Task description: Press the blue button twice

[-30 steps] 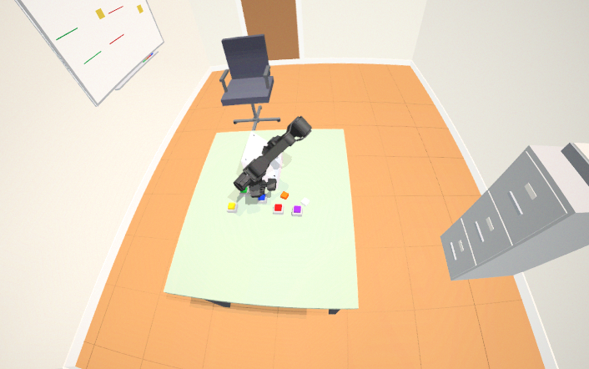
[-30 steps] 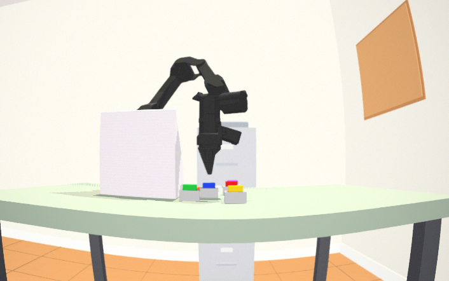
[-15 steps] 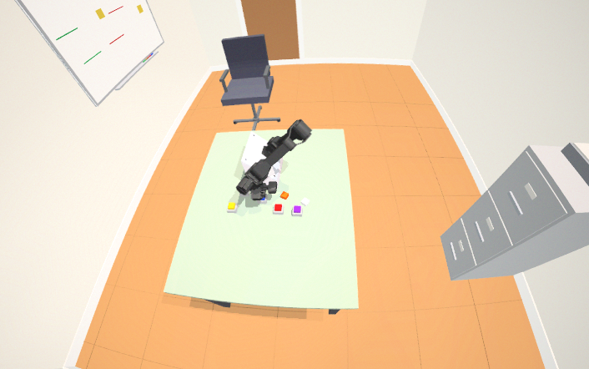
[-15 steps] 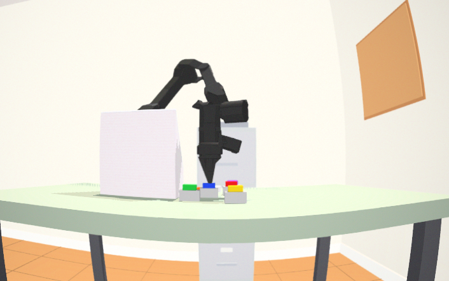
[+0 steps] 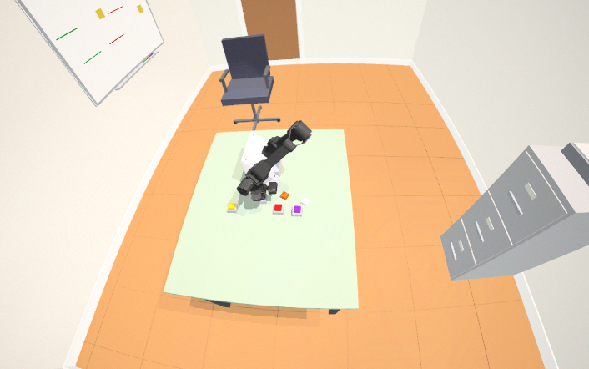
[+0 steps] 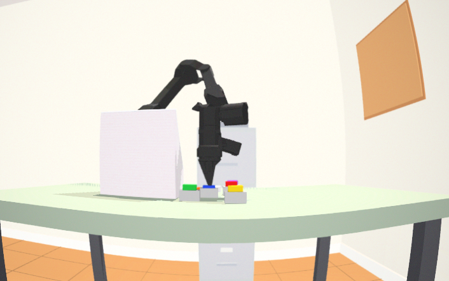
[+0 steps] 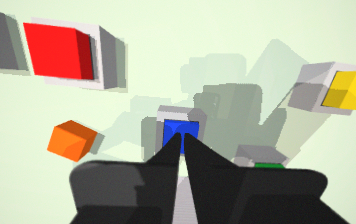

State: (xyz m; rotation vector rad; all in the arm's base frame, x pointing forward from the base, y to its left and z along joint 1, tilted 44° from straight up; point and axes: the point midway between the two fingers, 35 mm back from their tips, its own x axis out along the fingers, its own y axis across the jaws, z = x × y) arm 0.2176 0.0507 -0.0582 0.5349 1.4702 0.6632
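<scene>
My gripper tip is 10 mm above the blue button. Round my gripper tip: green button (40 mm behind, 110 mm to the right); red button (50 mm ahead, 100 mm to the left); orange block (30 mm behind, 120 mm to the left, 20 mm below).
</scene>
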